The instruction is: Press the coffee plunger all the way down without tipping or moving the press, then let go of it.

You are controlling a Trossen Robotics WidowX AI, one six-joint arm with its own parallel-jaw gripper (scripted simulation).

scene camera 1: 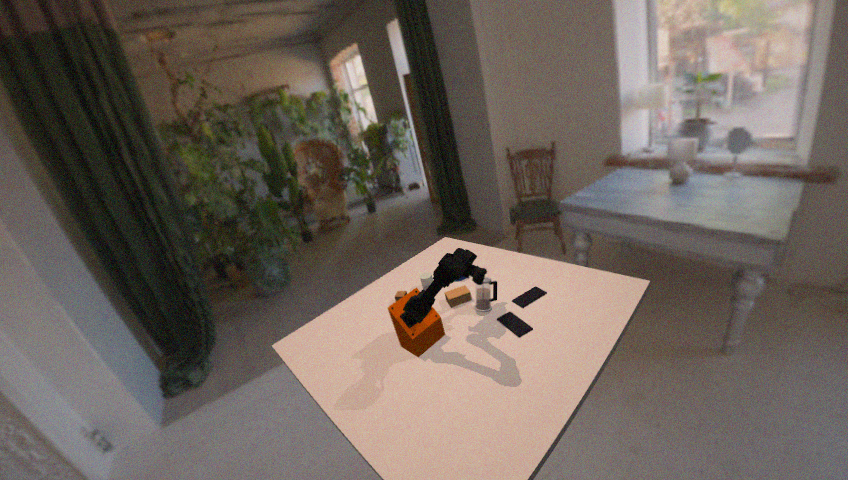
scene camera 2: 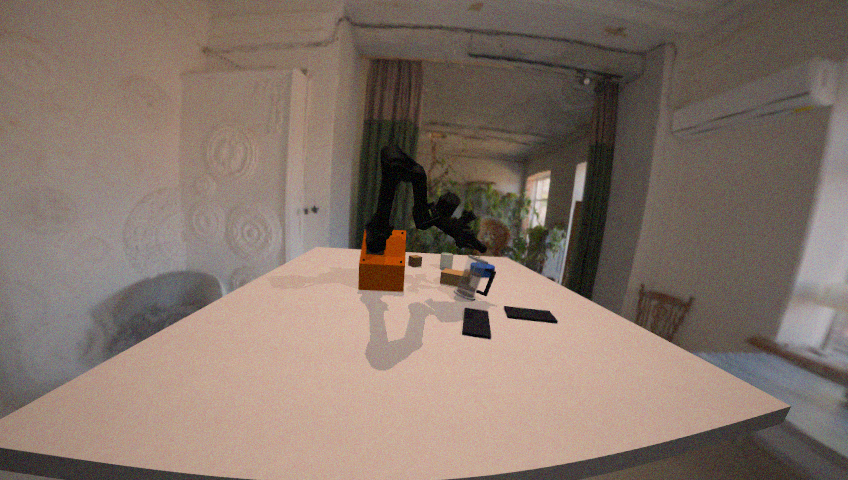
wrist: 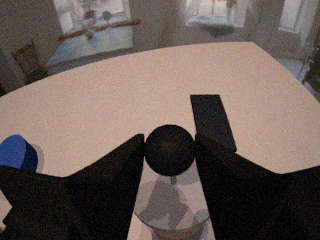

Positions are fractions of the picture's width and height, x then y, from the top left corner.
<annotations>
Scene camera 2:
coffee press: 0.56, 0.56
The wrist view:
gripper: 0.53, 0.59
</annotations>
